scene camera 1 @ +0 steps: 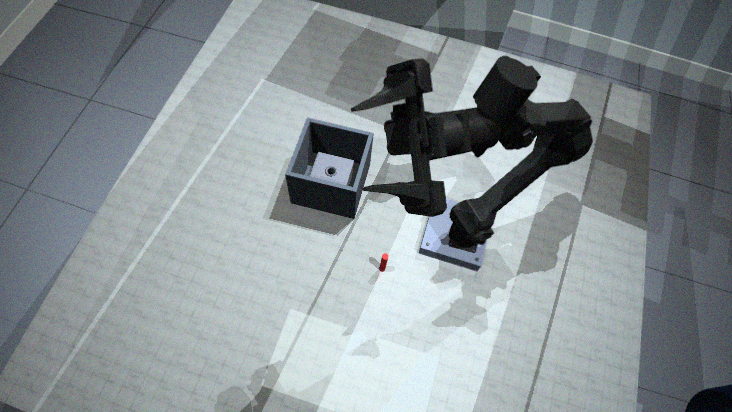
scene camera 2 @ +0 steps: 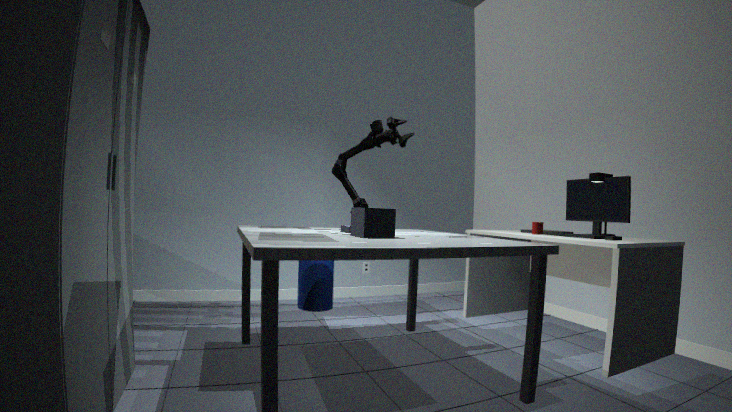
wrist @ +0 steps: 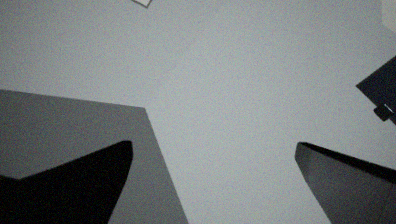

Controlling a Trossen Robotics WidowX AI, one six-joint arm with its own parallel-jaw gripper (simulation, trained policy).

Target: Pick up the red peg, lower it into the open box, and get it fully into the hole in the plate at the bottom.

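Scene:
I see a dark grey box in scene camera 1 point(316, 136), and the dark grey box is also visible in scene camera 2 point(365, 222), but in the wrist view the dark grey box is out of frame. I can see a light plate in scene camera 1 point(327, 167). Scene camera 2 does not show the light plate, hidden by the dark grey box, and in the wrist view the light plate is out of frame.

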